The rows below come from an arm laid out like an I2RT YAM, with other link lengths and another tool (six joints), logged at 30 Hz.
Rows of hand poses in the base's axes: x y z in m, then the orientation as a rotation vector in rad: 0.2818, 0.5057, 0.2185, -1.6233, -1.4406, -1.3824; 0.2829, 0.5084, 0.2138, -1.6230, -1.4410, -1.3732; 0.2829, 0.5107, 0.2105, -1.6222, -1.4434, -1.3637; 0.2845, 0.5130, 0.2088, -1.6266, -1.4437, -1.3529; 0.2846, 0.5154, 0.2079, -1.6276, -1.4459, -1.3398; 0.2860, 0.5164, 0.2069, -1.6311, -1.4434, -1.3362; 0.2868, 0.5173, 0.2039, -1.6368, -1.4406, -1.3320; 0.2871, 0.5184, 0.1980, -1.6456, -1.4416, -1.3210; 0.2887, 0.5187, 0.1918, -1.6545, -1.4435, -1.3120; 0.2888, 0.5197, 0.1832, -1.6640, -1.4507, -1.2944; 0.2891, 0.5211, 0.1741, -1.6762, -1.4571, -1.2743; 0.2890, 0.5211, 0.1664, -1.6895, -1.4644, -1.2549; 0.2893, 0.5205, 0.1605, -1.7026, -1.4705, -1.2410; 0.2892, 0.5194, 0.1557, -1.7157, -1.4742, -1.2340; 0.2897, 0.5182, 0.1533, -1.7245, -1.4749, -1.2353; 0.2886, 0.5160, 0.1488, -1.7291, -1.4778, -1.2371; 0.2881, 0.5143, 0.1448, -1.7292, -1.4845, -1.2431
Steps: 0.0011, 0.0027, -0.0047, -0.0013, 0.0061, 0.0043; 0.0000, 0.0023, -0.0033, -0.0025, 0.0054, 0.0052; 0.0016, 0.0023, -0.0017, -0.0040, 0.0077, 0.0018; 0.0001, 0.0024, -0.0009, -0.0038, 0.0081, 0.0055; 0.0014, 0.0010, -0.0010, -0.0007, 0.0040, -0.0013; 0.0008, 0.0009, -0.0030, -0.0018, 0.0047, -0.0026; 0.0003, 0.0011, -0.0059, -0.0070, 0.0079, -0.0009; 0.0016, 0.0003, -0.0062, -0.0074, 0.0061, -0.0017; 0.0001, 0.0010, -0.0086, -0.0125, 0.0095, 0.0028; 0.0003, 0.0014, -0.0091, -0.0139, 0.0117, 0.0017; -0.0001, 0.0000, -0.0077, -0.0151, 0.0108, 0.0009; 0.0003, -0.0006, -0.0059, -0.0134, 0.0074, -0.0016; -0.0001, -0.0011, -0.0048, -0.0108, 0.0037, -0.0050; 0.0005, -0.0012, -0.0024, -0.0052, -0.0009, -0.0061; -0.0011, -0.0022, -0.0045, -0.0042, -0.0024, -0.0030; -0.0005, -0.0017, -0.0040, -0.0035, -0.0073, -0.0006
